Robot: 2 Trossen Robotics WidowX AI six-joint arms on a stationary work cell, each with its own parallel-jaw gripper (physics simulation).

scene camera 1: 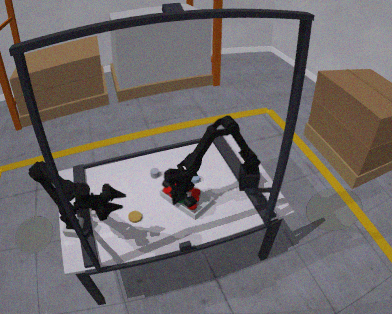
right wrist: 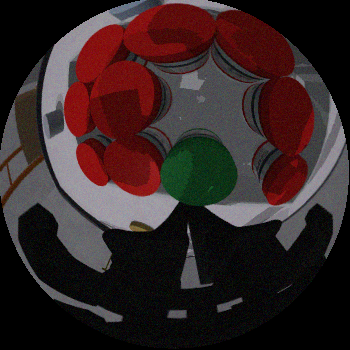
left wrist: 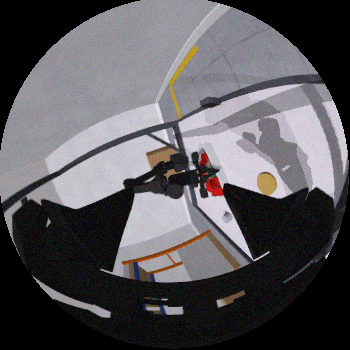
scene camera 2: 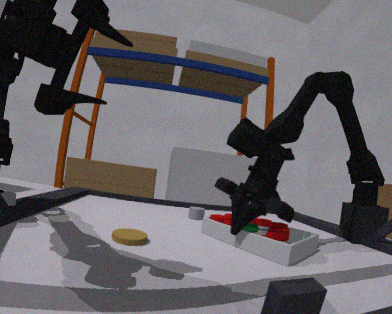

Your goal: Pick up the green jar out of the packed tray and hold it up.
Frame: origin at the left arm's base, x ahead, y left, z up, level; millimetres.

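Where they show: left gripper, between the fingertips: (scene camera 1: 124, 201) (left wrist: 179, 189) (scene camera 2: 118, 74); right gripper, between the fingertips: (scene camera 1: 174, 204) (right wrist: 185, 200) (left wrist: 218, 169) (scene camera 2: 232, 234); right arm's base, origin of its link: (scene camera 1: 250, 170) (left wrist: 172, 163) (scene camera 2: 364, 205).
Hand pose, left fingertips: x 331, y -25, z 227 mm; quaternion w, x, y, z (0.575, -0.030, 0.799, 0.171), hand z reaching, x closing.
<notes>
Each offset is from my left fingertips to the centre of the thing.
The green jar @(dz -247, dx +221, dy +228 mm) (scene camera 1: 183, 201) (scene camera 2: 250, 228) (left wrist: 213, 175) (right wrist: 200, 170) stands in the grey tray @(dz -268, dx +251, dy +259 mm) (scene camera 1: 197, 214) (scene camera 2: 300, 250) (right wrist: 215, 107) among several red-lidded jars @(dz -247, dx +300, dy +275 mm) (scene camera 1: 195, 192) @(dz -247, dx +279, dy +182 mm) (scene camera 2: 279, 231) @(dz -247, dx +187, dy +327 mm) (left wrist: 214, 187) @(dz -247, dx +217, dy +293 mm) (right wrist: 125, 97). Bare tray floor shows behind the green jar in the right wrist view. My right gripper (scene camera 2: 235, 231) (right wrist: 185, 200) is shut and empty, with its tips low beside the near edge of the green lid. Whether they touch the lid or the tray wall is unclear. My left gripper (scene camera 1: 123, 200) (scene camera 2: 119, 74) is open and empty, away from the tray at the picture's left.
A gold disc @(dz -267, dx -9, dy +133 mm) (scene camera 1: 135, 216) (scene camera 2: 129, 236) (left wrist: 267, 183) (right wrist: 141, 226) lies left of the tray in scene camera 1. A grey cylinder @(dz -256, dx +73, dy +445 mm) (scene camera 1: 155, 172) (scene camera 2: 196, 213) (left wrist: 227, 216) (right wrist: 55, 122) and a pale blue disc @(dz -261, dx +297, dy +405 mm) (scene camera 1: 196, 178) (right wrist: 135, 9) are behind it. A dark frame (scene camera 1: 296, 100) surrounds the table.
</notes>
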